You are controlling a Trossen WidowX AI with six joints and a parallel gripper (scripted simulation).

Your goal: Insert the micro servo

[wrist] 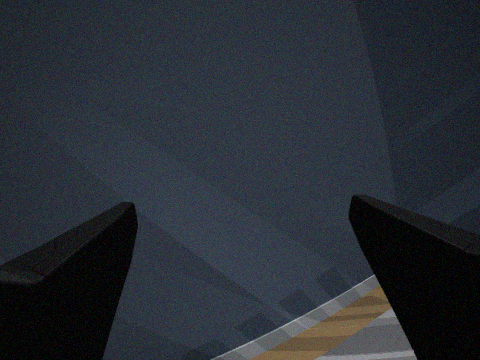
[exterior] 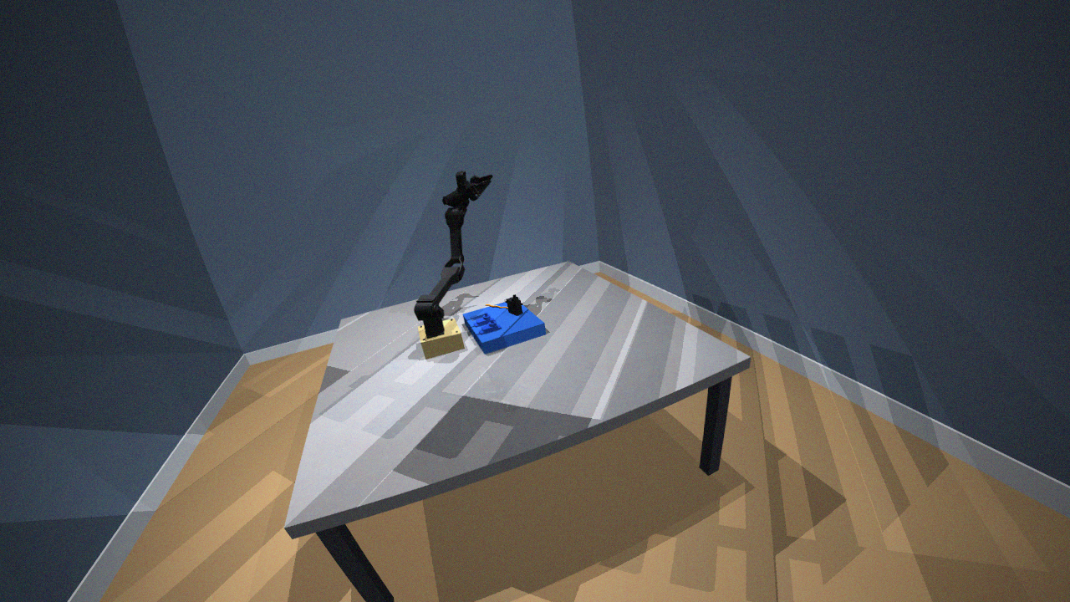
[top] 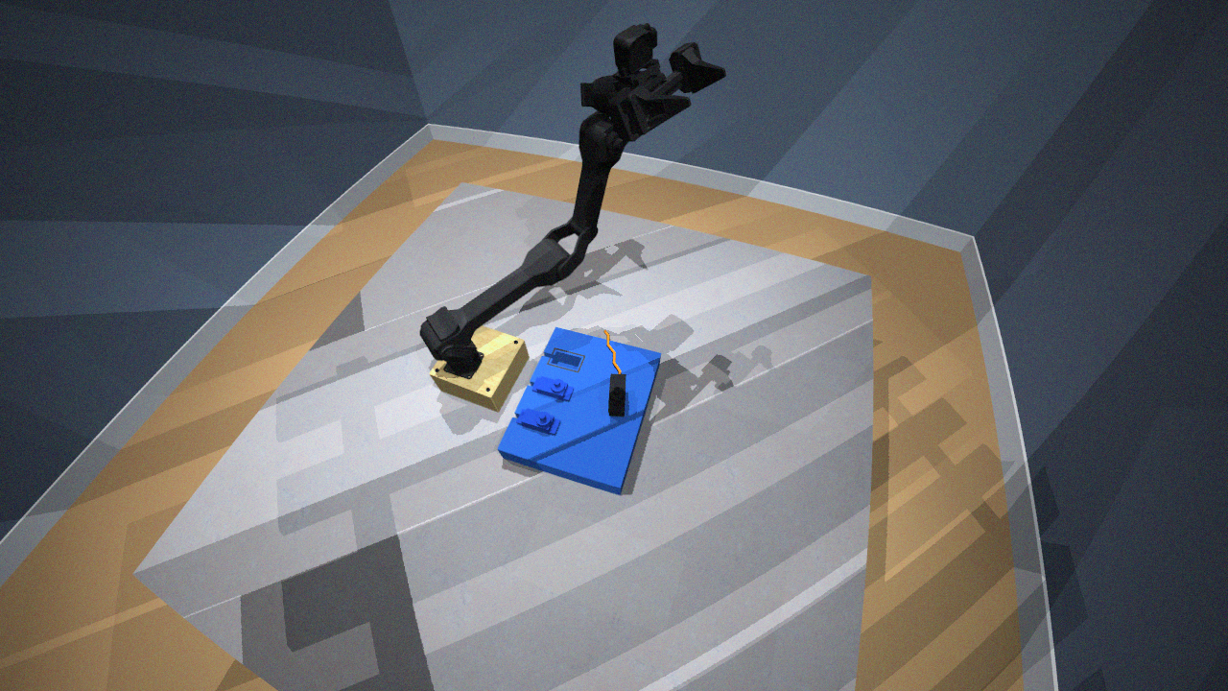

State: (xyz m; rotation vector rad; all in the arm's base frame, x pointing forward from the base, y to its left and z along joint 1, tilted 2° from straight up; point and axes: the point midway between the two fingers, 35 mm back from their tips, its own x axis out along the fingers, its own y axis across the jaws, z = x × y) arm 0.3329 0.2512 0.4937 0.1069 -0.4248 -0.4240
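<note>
Right now my gripper tip is 8 cm past the blue deck, 22 cm to the left of it and 54 cm above it.
</note>
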